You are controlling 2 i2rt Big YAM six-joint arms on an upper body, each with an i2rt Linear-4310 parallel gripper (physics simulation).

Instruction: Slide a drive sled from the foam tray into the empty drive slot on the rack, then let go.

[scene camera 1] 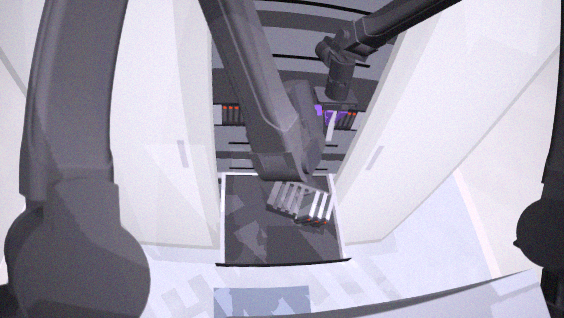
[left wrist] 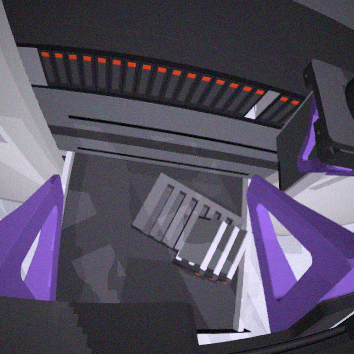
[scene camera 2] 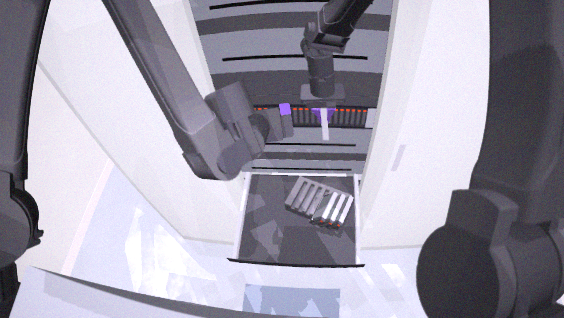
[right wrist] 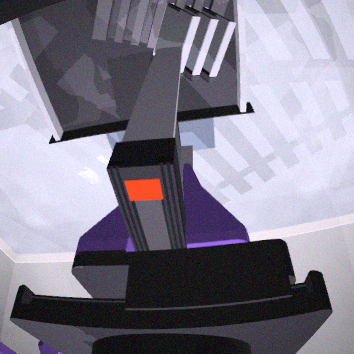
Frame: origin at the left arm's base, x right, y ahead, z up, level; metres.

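Where they show: left gripper, between the fingertips: (left wrist: pixel 157 183) (scene camera 2: pixel 260 116); right gripper, between the fingertips: (scene camera 1: pixel 329 124) (left wrist: pixel 304 166) (scene camera 2: pixel 324 122).
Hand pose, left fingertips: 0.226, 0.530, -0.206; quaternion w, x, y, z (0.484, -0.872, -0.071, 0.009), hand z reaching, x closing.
After its pixels a point has its place, as x, y, z.
My right gripper (scene camera 1: pixel 333 116) @[0.371, 0.587, -0.284] (scene camera 2: pixel 323 114) @[0.371, 0.587, -0.284] (right wrist: pixel 156 220) is shut on a grey drive sled (scene camera 1: pixel 330 128) @[0.372, 0.572, -0.283] (scene camera 2: pixel 325 130) @[0.374, 0.571, -0.295] (left wrist: pixel 291 145) @[0.367, 0.613, -0.299] (right wrist: pixel 152 100), held in front of the rack's drive row, its white edge showing in both scene views. The empty drive slot (left wrist: pixel 262 104) @[0.384, 0.716, -0.390] shows as a light gap near the right end of the row in the left wrist view; the sled is apart from it. My left gripper (scene camera 2: pixel 285 109) (left wrist: pixel 157 183) @[0.226, 0.530, -0.206] is open and empty, largely hidden by its arm in scene camera 1. The foam tray (scene camera 1: pixel 274 194) @[0.269, 0.598, -0.672] (scene camera 2: pixel 295 194) @[0.277, 0.599, -0.672] (left wrist: pixel 149 202) @[0.271, 0.611, -0.672] holds several sleds (scene camera 1: pixel 320 204) @[0.423, 0.529, -0.626] (scene camera 2: pixel 341 206) @[0.444, 0.537, -0.644] (left wrist: pixel 226 250) @[0.430, 0.524, -0.624] (right wrist: pixel 207 45) at its right side.
The tray lies askew in an open drawer (scene camera 1: pixel 282 262) @[0.287, 0.347, -0.727] (scene camera 2: pixel 295 262) @[0.292, 0.350, -0.727] below the drive row (left wrist: pixel 150 80) @[0.222, 0.703, -0.373]. White panels (scene camera 1: pixel 165 200) @[-0.212, 0.684, -0.905] (scene camera 2: pixel 425 125) @[0.711, 0.684, -0.376] stand on both sides of the rack. The left arm (scene camera 1: pixel 260 90) @[0.157, 0.335, 0.025] (scene camera 2: pixel 160 90) @[0.149, 0.341, 0.038] reaches in close beside the right gripper.
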